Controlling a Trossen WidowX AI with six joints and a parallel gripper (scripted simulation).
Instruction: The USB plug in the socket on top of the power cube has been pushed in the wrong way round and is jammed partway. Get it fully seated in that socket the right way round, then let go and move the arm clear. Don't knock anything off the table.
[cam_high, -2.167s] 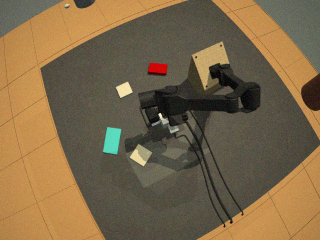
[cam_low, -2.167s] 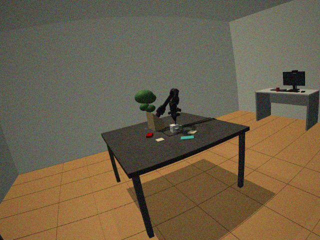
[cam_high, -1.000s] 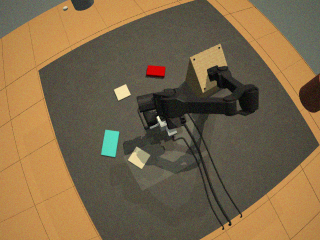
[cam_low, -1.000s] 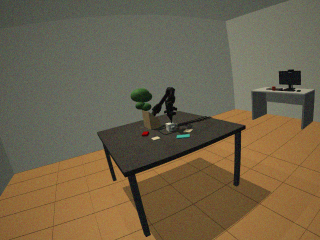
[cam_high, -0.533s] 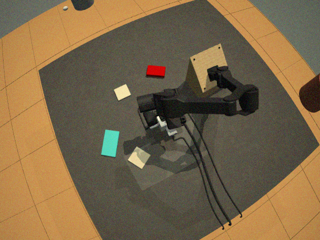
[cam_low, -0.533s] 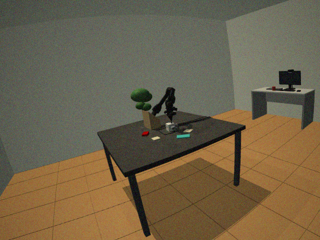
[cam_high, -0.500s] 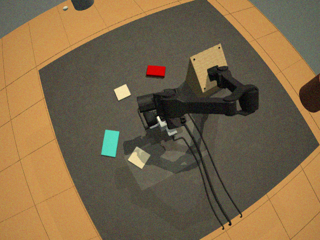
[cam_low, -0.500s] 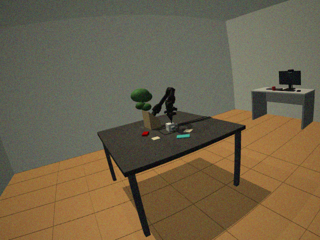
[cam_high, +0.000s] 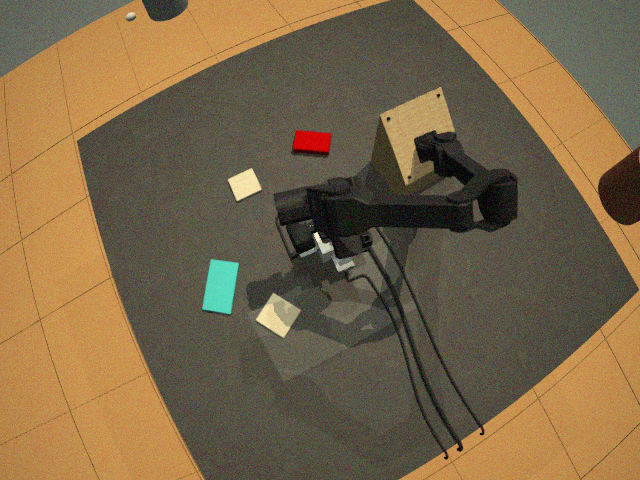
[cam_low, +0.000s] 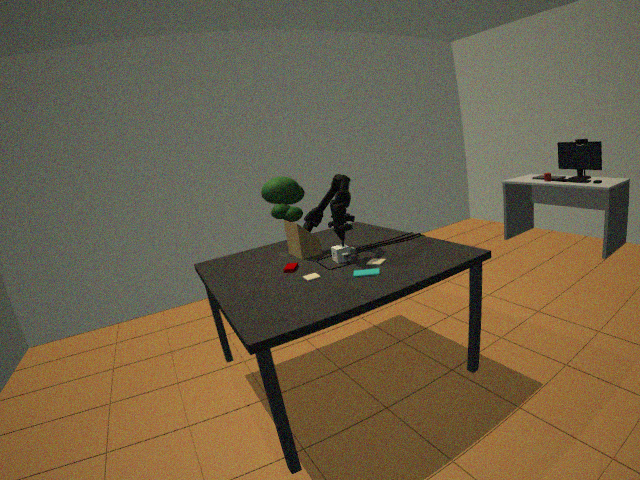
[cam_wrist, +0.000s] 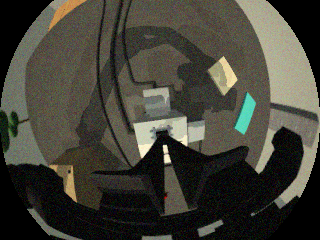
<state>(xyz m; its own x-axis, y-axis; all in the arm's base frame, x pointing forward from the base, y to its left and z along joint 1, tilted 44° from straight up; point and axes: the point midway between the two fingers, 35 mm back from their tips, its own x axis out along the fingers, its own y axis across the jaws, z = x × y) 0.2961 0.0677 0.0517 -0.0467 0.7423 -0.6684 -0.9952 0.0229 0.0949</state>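
My gripper tip is 2 cm above the dark USB plug. Also, from my gripper tip: red block 9 cm behind, 29 cm to the right, 9 cm below; cream tile 19 cm ahead, 8 cm to the left, 10 cm below; teal block 28 cm ahead, 5 cm to the right, 10 cm below.
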